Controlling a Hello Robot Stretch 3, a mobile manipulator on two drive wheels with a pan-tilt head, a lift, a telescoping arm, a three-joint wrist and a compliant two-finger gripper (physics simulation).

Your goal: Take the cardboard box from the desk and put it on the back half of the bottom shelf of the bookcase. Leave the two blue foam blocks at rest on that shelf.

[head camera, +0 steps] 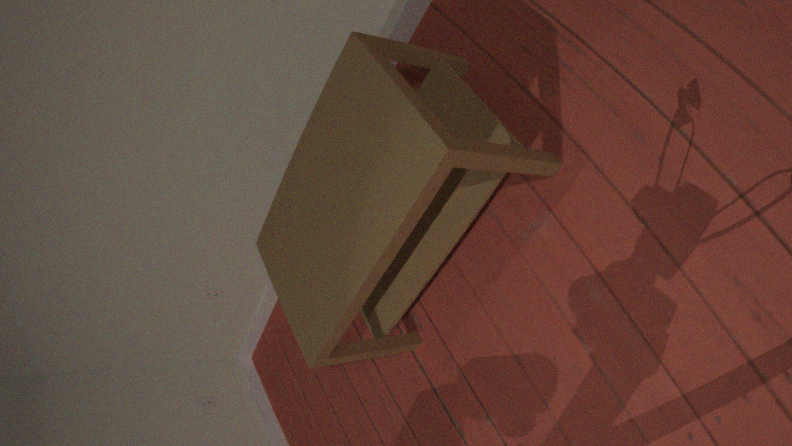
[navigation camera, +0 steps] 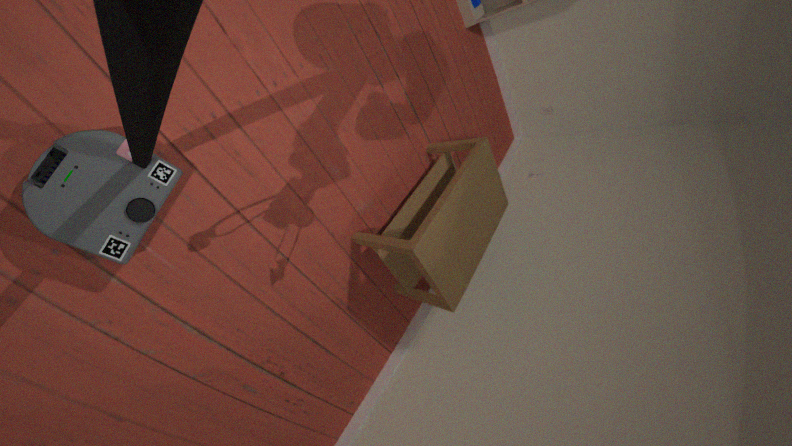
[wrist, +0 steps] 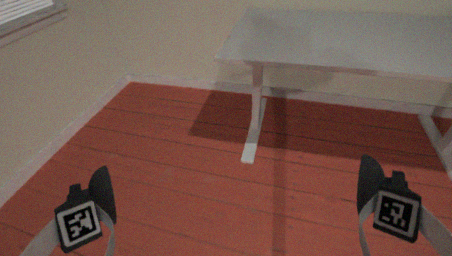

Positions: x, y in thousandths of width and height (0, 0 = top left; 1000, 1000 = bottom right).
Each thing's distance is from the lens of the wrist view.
gripper (wrist: 517, 713): 17 cm
white desk (wrist: 890, 182): 131 cm
